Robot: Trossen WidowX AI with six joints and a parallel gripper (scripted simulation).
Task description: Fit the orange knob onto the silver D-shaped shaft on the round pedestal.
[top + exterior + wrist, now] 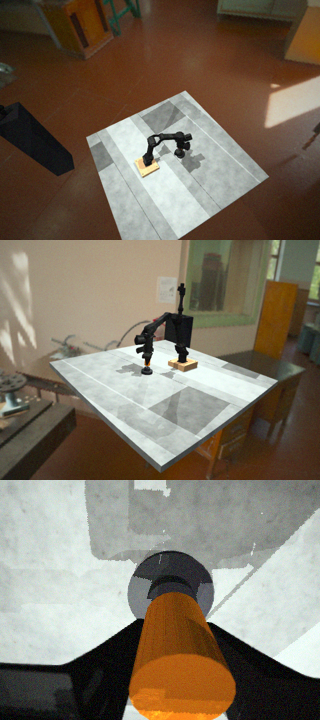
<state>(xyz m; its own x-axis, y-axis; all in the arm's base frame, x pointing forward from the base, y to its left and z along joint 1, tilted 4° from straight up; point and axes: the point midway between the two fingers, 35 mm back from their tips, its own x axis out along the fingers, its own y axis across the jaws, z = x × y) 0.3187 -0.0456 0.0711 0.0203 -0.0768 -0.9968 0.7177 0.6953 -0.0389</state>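
The orange knob lies 30 mm above my gripper tip. Round my gripper tip: dark round pedestal 40 mm below.
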